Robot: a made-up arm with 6 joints. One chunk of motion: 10 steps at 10 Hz.
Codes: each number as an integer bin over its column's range. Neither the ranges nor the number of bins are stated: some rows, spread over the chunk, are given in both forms.
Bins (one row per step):
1: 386 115 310 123 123 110
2: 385 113 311 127 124 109
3: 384 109 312 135 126 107
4: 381 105 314 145 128 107
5: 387 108 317 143 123 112
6: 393 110 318 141 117 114
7: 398 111 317 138 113 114
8: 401 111 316 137 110 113
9: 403 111 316 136 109 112
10: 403 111 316 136 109 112
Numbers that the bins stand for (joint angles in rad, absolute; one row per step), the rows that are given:
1: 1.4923 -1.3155 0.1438 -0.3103 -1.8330 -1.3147
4: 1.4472 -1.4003 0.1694 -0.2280 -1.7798 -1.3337
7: 1.6006 -1.3494 0.1886 -0.2542 -1.9392 -1.2894
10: 1.6457 -1.3494 0.1822 -0.2617 -1.9817 -1.3021
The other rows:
2: 1.4833 -1.3325 0.1502 -0.2953 -1.8223 -1.3210
3: 1.4743 -1.3664 0.1566 -0.2654 -1.8011 -1.3337
5: 1.5013 -1.3749 0.1886 -0.2355 -1.8330 -1.3021
6: 1.5555 -1.3579 0.1950 -0.2430 -1.8967 -1.2894
8: 1.6276 -1.3494 0.1822 -0.2579 -1.9711 -1.2957
9: 1.6457 -1.3494 0.1822 -0.2617 -1.9817 -1.3021

